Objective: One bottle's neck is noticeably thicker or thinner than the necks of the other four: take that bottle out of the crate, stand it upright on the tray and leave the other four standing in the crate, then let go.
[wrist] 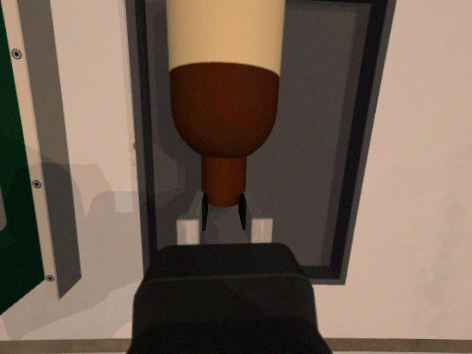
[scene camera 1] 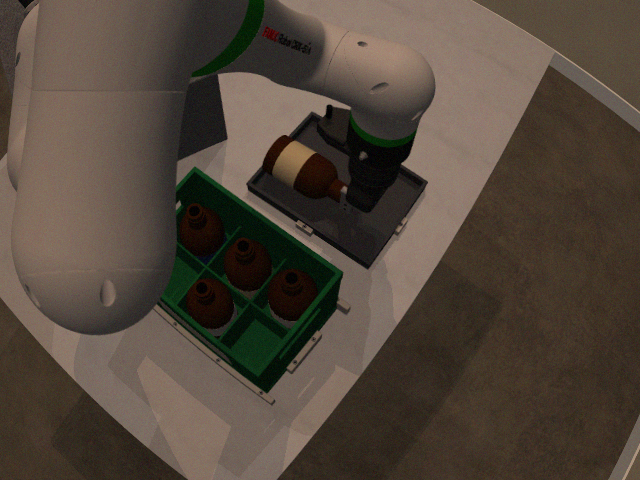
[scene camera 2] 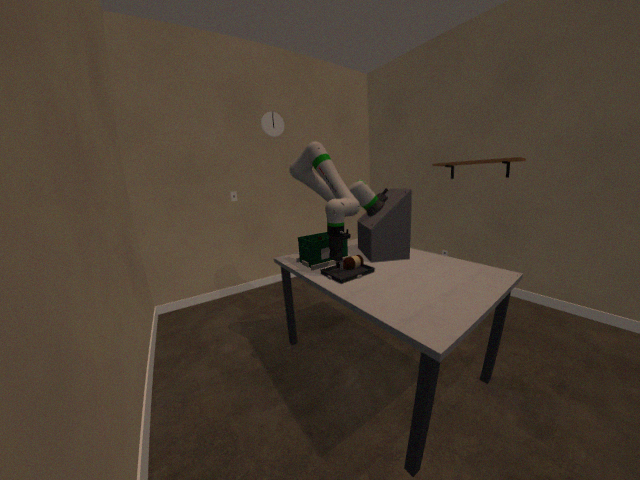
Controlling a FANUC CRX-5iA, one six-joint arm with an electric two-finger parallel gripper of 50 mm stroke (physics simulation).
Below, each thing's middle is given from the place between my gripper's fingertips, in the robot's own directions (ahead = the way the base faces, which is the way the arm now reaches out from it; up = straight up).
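Brown bottle [scene camera 1: 209,302]: 60 mm above my hand, 50 mm behind it, 290 mm to the right of it.
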